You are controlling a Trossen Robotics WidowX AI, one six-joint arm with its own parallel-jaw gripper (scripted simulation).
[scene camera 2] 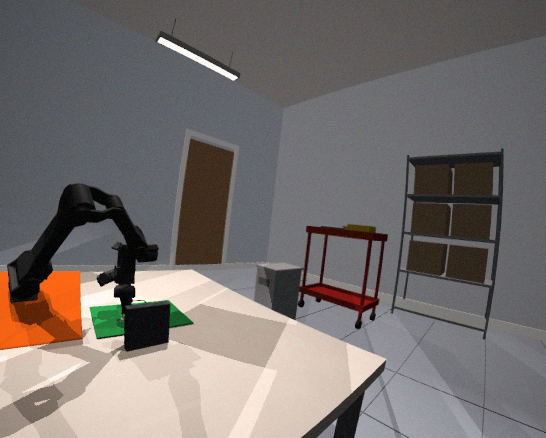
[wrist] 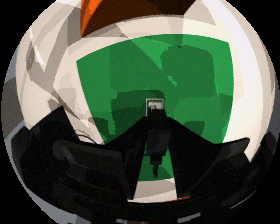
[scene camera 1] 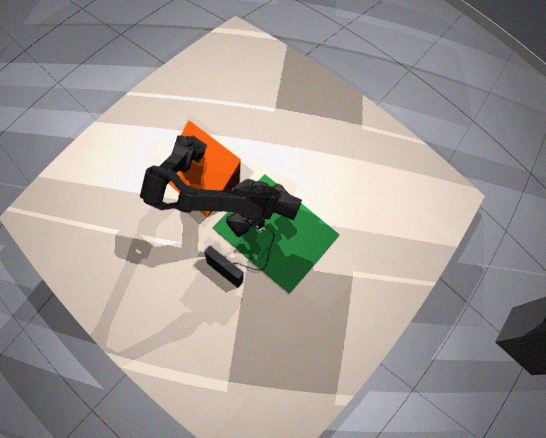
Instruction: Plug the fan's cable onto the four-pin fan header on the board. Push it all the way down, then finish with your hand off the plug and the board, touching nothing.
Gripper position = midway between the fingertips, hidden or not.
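A black plug (wrist: 158, 126) is visible to me. My gripper (scene camera 2: 124, 309) and (wrist: 156, 120) is visible as well, as is a black fan (scene camera 2: 146, 325), (wrist: 55, 125) and (scene camera 1: 217, 261). I also see a green board (scene camera 2: 106, 320) and (wrist: 191, 75).
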